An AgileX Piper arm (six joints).
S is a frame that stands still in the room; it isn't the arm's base.
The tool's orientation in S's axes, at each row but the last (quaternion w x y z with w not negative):
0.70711 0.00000 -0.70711 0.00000
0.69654 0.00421 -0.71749 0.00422
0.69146 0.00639 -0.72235 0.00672
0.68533 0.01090 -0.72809 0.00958
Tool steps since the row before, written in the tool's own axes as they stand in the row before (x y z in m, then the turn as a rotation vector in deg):
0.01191 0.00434 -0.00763 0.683 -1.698 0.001
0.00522 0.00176 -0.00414 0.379 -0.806 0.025
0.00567 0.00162 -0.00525 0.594 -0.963 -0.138
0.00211 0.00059 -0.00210 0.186 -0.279 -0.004
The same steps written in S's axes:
0.00763 0.00434 0.01191 -0.001 -1.698 0.683
0.00396 0.00181 0.00534 -0.027 -0.806 0.378
0.00497 0.00172 0.00589 0.130 -0.960 0.600
0.00195 0.00064 0.00223 0.001 -0.279 0.186

